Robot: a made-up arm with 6 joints.
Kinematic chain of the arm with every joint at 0, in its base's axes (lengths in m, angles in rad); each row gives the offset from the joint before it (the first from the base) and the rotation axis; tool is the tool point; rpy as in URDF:
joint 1: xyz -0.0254 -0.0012 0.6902 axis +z
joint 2: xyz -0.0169 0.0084 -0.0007 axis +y
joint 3: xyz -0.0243 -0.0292 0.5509 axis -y
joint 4: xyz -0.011 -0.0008 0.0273 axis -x
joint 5: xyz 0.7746 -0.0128 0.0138 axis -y
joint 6: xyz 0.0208 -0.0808 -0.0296 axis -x
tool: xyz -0.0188 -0.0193 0.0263 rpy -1.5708 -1.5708 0
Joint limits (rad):
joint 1: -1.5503..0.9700
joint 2: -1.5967..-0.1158
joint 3: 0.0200..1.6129
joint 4: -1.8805..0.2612
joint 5: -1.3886..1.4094
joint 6: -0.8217..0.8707
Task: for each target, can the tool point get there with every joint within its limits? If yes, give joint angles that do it. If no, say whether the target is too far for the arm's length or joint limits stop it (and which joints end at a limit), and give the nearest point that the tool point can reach.
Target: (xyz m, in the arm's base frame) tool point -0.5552 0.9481 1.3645
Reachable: yes | joints -1.1897 -1.3315 0.9637 -0.2041 0.7900 -0.1899
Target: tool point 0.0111 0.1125 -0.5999
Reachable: no: joint limits stop it (at a limit: joint 1, joint 2, joint 3, joint 4, joint 5, joint 6) | nearest point -0.1935 1.2949 0.5342 | short by 1.651 m
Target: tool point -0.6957 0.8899 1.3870
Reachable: yes | joints -1.0204 -1.1743 1.2819 -0.7345 -0.5883 0.4575
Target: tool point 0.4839 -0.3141 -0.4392
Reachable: no: joint limits stop it (at a limit: joint 2, joint 3, joint 5, joint 6) | nearest point 0.5206 -0.3367 1.2359 | short by 1.676 m
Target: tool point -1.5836 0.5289 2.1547
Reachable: no: too far | nearest point -0.9925 0.3278 1.5931 | short by 0.840 m
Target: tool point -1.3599 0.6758 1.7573
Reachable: no: too far | nearest point -1.0176 0.5022 1.4803 | short by 0.473 m
